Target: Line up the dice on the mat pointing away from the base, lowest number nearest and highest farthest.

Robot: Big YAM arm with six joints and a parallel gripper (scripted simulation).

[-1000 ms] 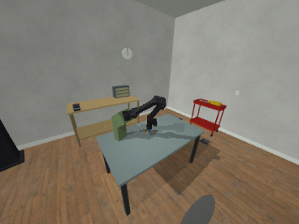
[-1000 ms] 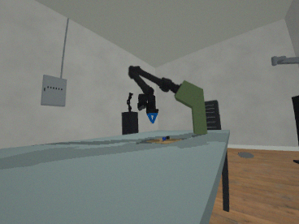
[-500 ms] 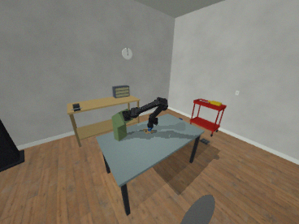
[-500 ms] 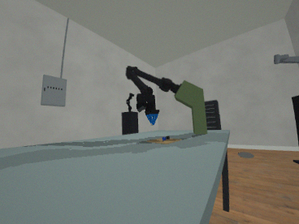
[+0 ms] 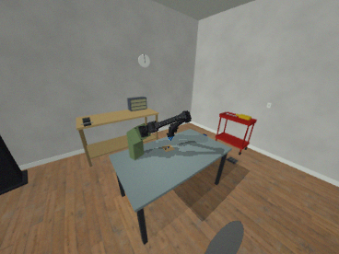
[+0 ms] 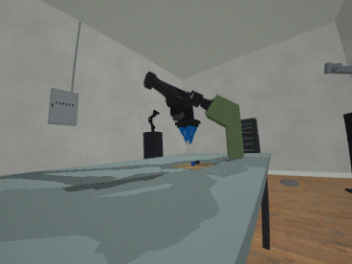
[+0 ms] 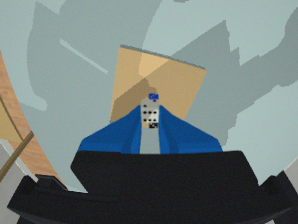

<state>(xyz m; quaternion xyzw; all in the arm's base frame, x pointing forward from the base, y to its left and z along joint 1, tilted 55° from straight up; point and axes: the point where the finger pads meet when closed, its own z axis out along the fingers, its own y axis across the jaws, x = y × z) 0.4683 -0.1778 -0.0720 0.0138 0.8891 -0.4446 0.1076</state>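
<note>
My hand is 100 mm above the blue die and 50 mm past it. From my hand the other things lie so: black die 100 mm below, 100 mm behind, 10 mm to the left; then white die right at my hand; then tan mat 110 mm below, 50 mm behind.
</note>
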